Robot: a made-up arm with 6 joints.
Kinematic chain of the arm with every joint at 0, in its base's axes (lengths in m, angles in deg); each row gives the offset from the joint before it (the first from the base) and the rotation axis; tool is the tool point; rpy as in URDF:
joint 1: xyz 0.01 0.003 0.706 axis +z
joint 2: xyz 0 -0.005 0.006 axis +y
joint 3: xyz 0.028 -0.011 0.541 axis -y
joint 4: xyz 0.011 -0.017 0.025 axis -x
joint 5: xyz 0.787 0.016 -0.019 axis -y
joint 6: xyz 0 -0.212 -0.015 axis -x
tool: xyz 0.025 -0.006 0.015 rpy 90 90 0
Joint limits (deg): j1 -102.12..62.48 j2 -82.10..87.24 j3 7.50..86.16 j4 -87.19..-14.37 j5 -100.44..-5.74 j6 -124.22..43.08
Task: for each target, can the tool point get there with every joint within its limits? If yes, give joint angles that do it. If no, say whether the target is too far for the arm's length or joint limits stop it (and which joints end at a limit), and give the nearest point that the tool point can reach.
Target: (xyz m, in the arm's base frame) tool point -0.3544 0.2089 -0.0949
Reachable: no: joint limits stop it (at a limit: joint 1, joint 2, joint 3, joint 4) | nearest point 0.2320 0.4498 -0.1013 | short by 0.634 m
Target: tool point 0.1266 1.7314 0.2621
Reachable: no: too far | nearest point 0.6047 1.1675 0.3818 | short by 0.749 m
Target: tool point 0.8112 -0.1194 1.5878
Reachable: yes | joints 3.29 5.59 41.44 -38.46 -84.35 -102.20
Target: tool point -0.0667 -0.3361 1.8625
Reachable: yes | joints -73.39 -22.71 40.39 -37.76 -66.67 -79.37
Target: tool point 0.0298 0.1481 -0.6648
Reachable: no: joint limits stop it (at a limit: joint 1, joint 2, joint 3, joint 5) | nearest point 0.2479 0.4454 -0.1317 | short by 0.648 m
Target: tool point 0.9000 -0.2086 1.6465
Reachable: yes | joints -10.13 18.41 62.16 -74.47 -42.23 -19.94
